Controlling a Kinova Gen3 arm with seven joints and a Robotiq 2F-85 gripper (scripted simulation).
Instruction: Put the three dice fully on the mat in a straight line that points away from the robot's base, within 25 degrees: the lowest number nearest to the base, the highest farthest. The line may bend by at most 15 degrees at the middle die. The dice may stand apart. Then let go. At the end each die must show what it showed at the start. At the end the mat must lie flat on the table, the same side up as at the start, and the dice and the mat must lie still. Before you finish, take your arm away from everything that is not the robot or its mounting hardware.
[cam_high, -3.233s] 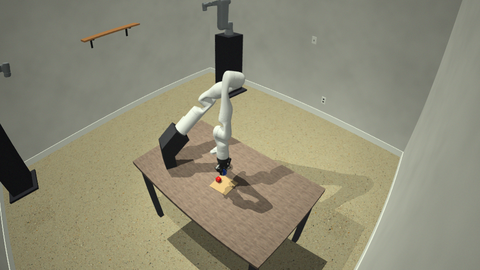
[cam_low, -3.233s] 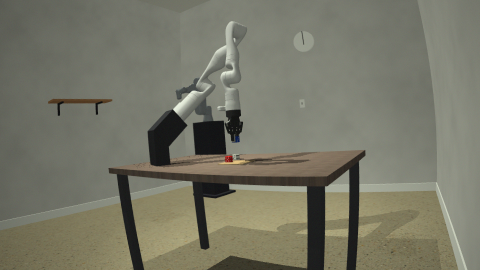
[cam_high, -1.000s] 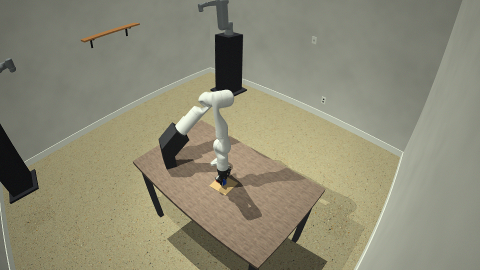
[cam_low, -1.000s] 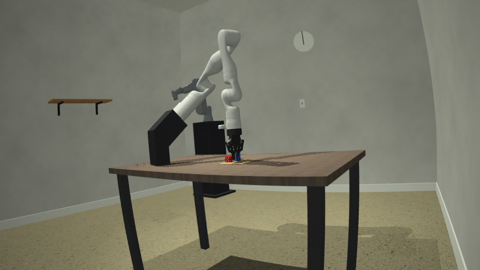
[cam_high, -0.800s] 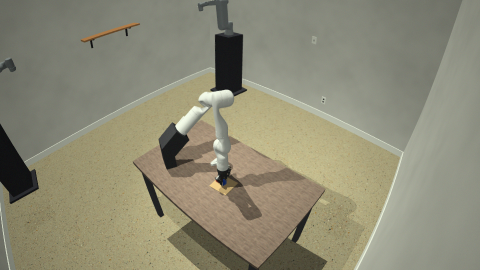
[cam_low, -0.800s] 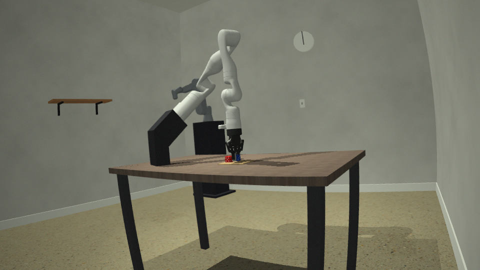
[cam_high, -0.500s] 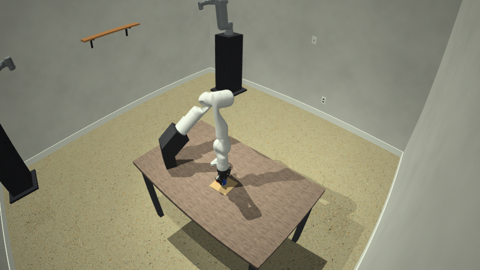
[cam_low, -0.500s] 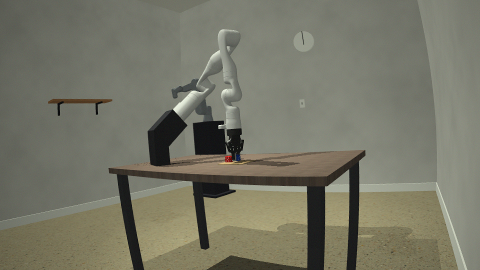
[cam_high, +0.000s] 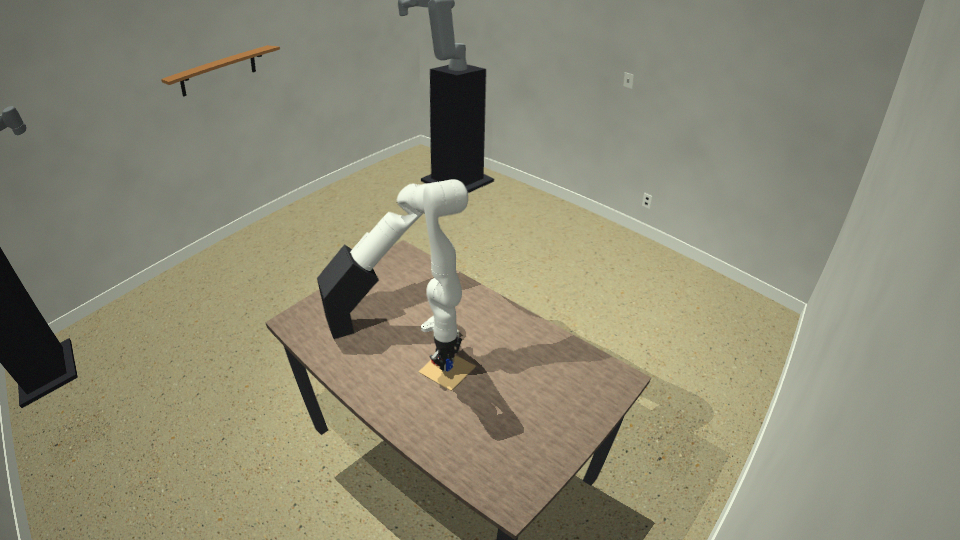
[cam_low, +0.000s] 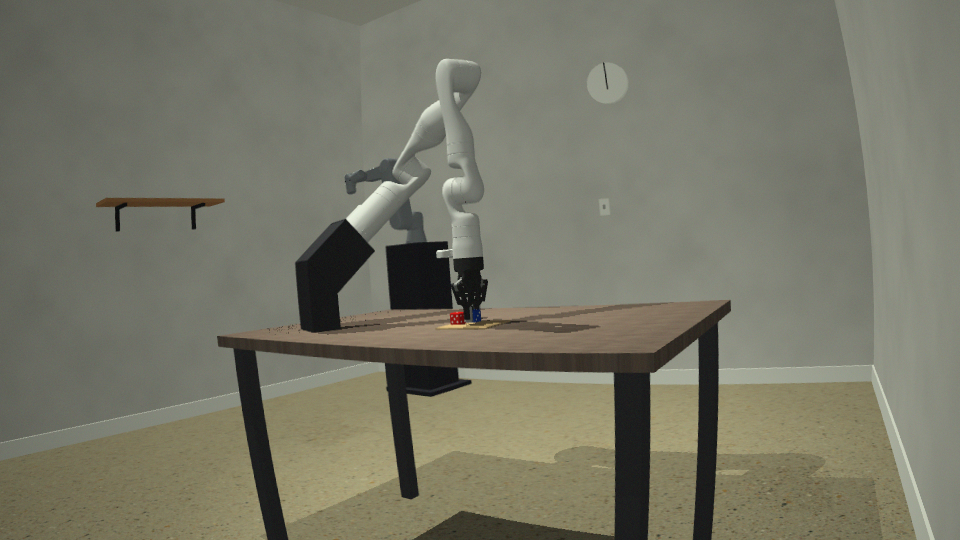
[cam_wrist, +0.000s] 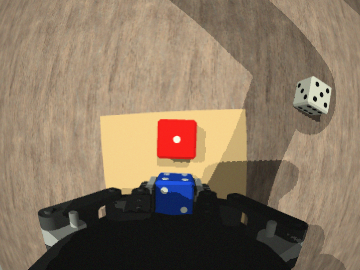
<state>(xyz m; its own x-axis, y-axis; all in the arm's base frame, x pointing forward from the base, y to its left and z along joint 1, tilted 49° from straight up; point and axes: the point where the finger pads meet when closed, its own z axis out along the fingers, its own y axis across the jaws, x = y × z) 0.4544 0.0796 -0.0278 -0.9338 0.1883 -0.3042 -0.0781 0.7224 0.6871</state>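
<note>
Now: the blue die 10 mm below my hand. Round my hand: tan mat (30 mm below); then red die (50 mm behind, 10 mm below); then white die (100 mm behind, 130 mm to the left, 20 mm below).
</note>
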